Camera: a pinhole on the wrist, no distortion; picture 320 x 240 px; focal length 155.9 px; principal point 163.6 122.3 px. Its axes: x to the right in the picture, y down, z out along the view. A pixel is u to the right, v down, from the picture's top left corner.
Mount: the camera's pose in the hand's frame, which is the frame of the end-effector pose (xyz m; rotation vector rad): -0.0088 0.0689 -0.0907 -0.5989 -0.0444 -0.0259
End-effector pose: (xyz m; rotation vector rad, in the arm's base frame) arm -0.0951 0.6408 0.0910 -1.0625 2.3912 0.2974
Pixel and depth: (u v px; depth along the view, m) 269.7 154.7 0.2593
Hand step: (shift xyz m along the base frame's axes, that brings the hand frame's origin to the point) -0.2461 0.1110 -0.1721
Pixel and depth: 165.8 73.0 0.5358
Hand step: 0.0027 0.3451 -0.3672
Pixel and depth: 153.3 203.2 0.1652
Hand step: -0.1613 0.1691 0.0134
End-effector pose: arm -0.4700 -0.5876 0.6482 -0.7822 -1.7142 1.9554
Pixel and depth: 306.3 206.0 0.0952
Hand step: -0.0256 0.0526 -0.1751
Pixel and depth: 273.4 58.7 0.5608
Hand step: -0.6015 -0.1876 -0.1962
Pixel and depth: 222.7 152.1 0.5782
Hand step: -0.3423 -0.1978 -0.4772
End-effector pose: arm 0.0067 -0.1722 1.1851 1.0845 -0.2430 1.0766
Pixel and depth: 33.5 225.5 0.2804
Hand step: -0.4231 -0.1459 0.0845
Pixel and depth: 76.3 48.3 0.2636
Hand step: -0.1180 -0.2478 0.0555
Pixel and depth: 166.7 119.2 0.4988
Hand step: -0.1785 -0.2573 0.3550
